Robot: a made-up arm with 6 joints.
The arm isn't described. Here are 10 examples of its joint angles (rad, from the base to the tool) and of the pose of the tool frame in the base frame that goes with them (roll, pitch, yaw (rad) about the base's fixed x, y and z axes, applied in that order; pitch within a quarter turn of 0, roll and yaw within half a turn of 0; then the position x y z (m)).
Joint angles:
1: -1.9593 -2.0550 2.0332 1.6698 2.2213 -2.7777
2: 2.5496 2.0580 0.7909 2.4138 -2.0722 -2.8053
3: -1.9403 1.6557 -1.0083 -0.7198 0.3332 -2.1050
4: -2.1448 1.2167 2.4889 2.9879 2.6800 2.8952
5: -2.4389 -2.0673 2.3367 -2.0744 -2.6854 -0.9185
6: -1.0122 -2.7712 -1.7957 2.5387 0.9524 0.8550
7: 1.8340 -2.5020 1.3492 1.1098 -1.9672 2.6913
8: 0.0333 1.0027 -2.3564 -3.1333 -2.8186 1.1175
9: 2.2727 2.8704 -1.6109 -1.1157 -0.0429 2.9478
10: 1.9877 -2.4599 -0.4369 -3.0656 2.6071 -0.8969
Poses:
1: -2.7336 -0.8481 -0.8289 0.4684 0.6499 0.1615
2: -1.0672 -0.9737 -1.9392 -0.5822 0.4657 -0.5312
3: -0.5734 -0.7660 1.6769 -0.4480 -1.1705 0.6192
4: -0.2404 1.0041 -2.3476 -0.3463 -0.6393 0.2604
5: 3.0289 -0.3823 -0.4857 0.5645 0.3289 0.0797
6: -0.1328 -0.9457 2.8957 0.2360 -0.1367 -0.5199
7: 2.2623 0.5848 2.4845 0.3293 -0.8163 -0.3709
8: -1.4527 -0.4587 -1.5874 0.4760 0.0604 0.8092
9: 1.2312 -0.2348 -2.3170 -0.5642 0.5883 -0.3971
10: 0.6668 -0.4376 -2.2858 0.1758 -0.4883 -0.7209
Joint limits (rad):
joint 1: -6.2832..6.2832
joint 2: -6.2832..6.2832
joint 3: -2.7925..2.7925
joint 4: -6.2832..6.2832
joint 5: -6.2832..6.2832
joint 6: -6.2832..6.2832
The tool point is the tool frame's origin. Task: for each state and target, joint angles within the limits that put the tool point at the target. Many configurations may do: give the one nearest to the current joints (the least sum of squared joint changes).
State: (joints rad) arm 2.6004 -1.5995 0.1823 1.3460 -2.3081 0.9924
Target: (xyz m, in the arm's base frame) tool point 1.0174 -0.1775 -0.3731
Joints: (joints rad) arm 2.8694 -2.0869 0.0581 1.2900 -2.1396 0.9924
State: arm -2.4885 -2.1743 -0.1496 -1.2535 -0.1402 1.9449
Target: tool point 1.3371 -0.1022 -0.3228
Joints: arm -3.1428 -1.8591 -0.2294 -1.2562 -0.3348 1.9449
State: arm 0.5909 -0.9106 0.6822 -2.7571 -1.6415 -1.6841
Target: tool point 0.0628 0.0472 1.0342
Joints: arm 0.3526 -0.4519 1.5522 -3.2609 -1.6872 -1.6841
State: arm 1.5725 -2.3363 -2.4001 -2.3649 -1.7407 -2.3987
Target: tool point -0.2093 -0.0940 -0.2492
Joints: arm 1.4630 -2.3987 -2.7925 -2.0723 -1.3258 -2.3987
